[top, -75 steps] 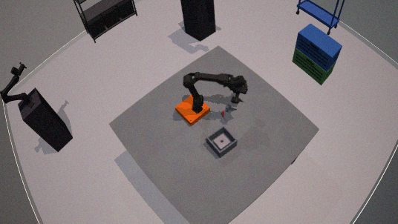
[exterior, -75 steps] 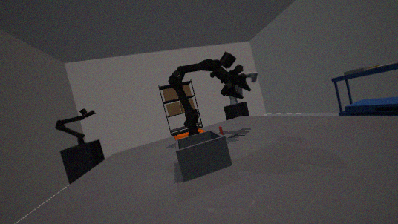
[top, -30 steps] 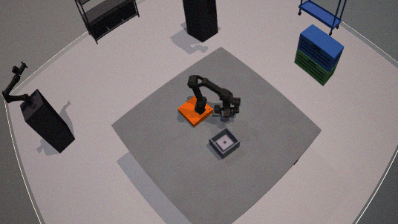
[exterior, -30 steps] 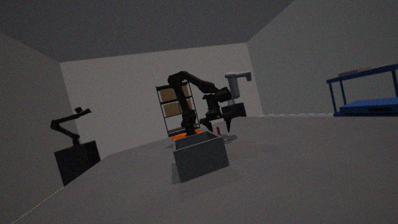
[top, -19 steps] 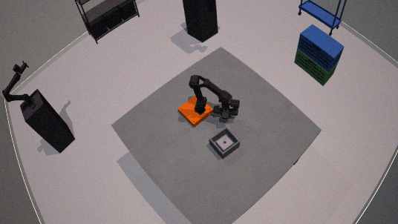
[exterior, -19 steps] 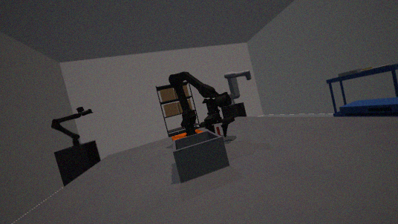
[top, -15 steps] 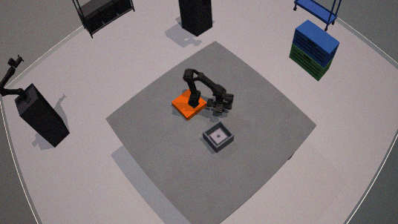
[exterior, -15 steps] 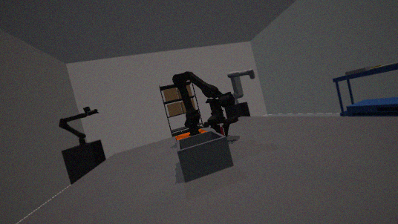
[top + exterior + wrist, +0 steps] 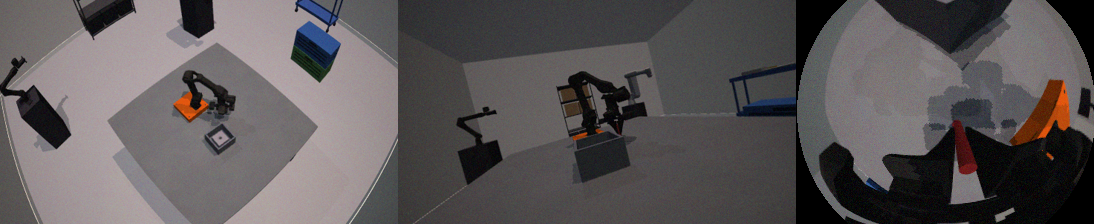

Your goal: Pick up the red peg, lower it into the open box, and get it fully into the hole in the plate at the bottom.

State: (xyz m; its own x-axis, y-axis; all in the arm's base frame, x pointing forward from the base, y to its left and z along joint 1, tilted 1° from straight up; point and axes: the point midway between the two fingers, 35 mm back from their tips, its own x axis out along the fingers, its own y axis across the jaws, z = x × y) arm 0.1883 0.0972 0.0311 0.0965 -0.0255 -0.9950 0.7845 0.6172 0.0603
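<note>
Now: the pale plate 14 cm ahead of my gripper tip and 17 cm to the right of it. From my gripper tip the other things lie so: red peg 1 cm above; grey box 14 cm ahead, 17 cm to the right, 2 cm below.
</note>
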